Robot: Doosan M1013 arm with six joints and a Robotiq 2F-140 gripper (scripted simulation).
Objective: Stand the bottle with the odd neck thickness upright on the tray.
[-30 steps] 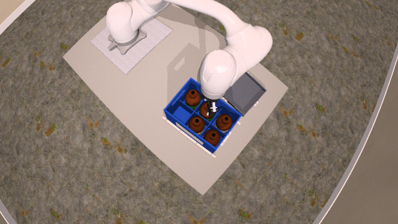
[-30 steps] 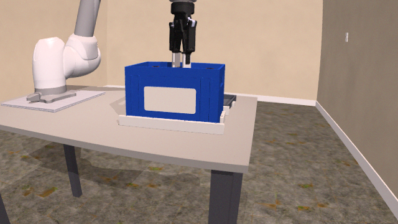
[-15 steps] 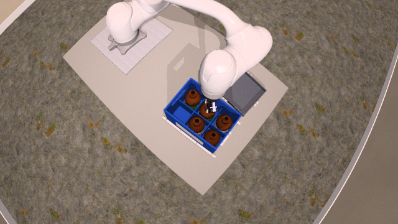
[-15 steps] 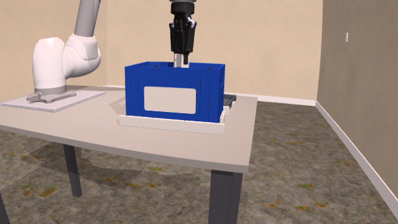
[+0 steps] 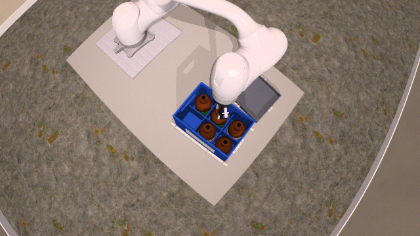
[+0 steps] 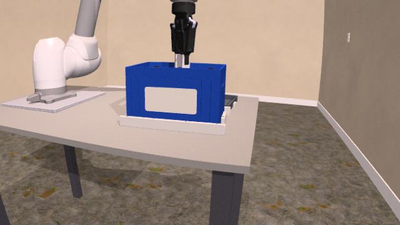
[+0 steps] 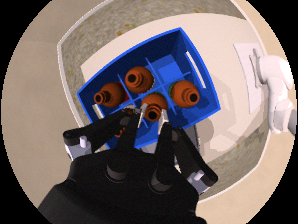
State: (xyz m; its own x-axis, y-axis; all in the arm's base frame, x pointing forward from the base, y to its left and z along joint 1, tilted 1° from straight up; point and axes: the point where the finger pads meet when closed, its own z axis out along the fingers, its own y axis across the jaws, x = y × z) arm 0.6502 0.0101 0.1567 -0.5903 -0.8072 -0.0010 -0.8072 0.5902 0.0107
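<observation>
Right now the crate is 10 mm ahead of my hand, 40 mm to the right of it and 90 mm below it. Round my hand: bottle 100 mm ahead, 70 mm to the right, 90 mm below; then dark grey tray 220 mm to the left, 160 mm below.
</observation>
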